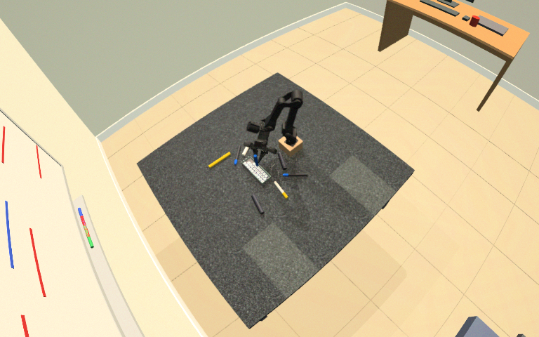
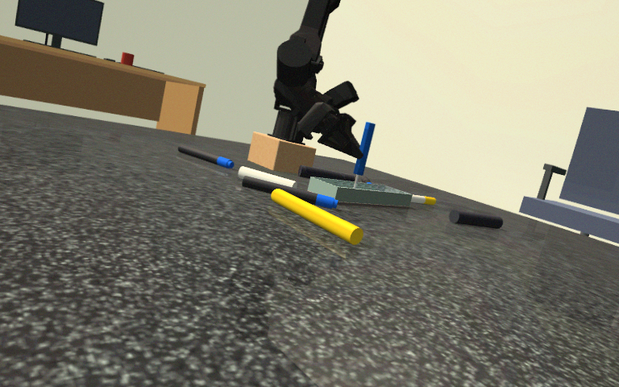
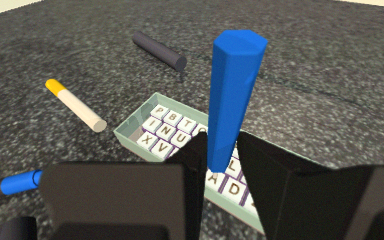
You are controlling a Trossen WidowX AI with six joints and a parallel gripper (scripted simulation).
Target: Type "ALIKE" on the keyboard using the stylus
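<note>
Right now my gripper tip is 20 mm short of the keyboard and 60 mm above it. Round my gripper tip: white stick: 70 mm behind, 150 mm to the right, 60 mm below; then blue stylus: 20 mm below; then white-and-yellow marker: 40 mm ahead, 210 mm to the left, 70 mm below.
</note>
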